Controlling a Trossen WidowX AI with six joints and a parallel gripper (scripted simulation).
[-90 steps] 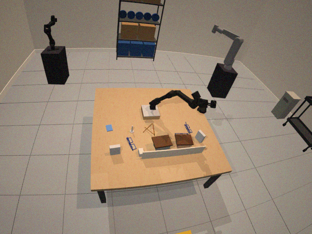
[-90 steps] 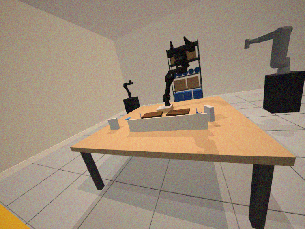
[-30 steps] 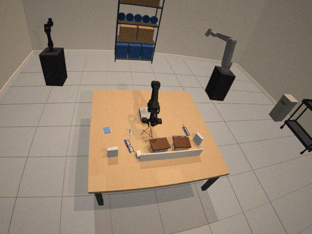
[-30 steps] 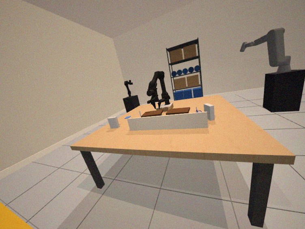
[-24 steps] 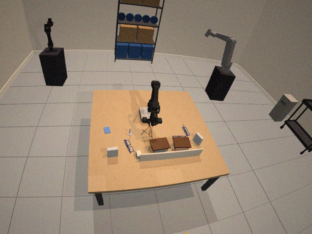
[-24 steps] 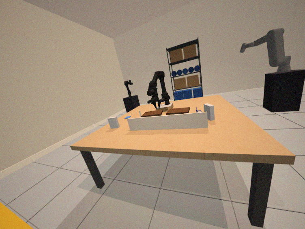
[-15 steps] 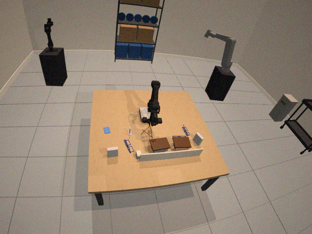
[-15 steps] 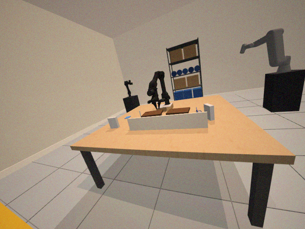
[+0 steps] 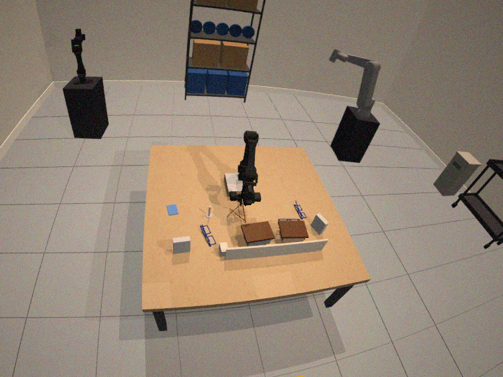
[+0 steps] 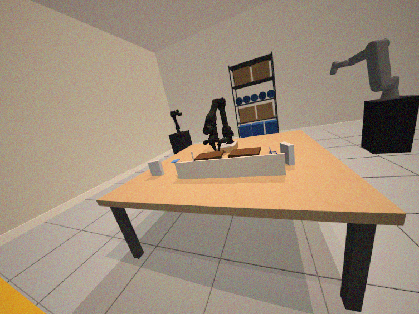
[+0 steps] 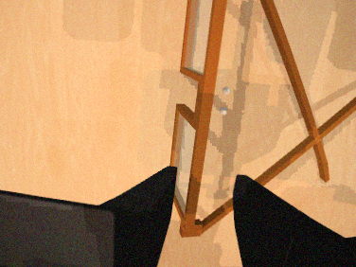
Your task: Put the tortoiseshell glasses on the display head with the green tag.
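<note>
The small grey stand is 210 mm to the right of my gripper tip, 40 mm ahead of it and 30 mm below it. Round my gripper tip: low white wall: 320 mm ahead, 170 mm to the left; then blue pad: 430 mm to the right, 50 mm below, 10 mm ahead.
</note>
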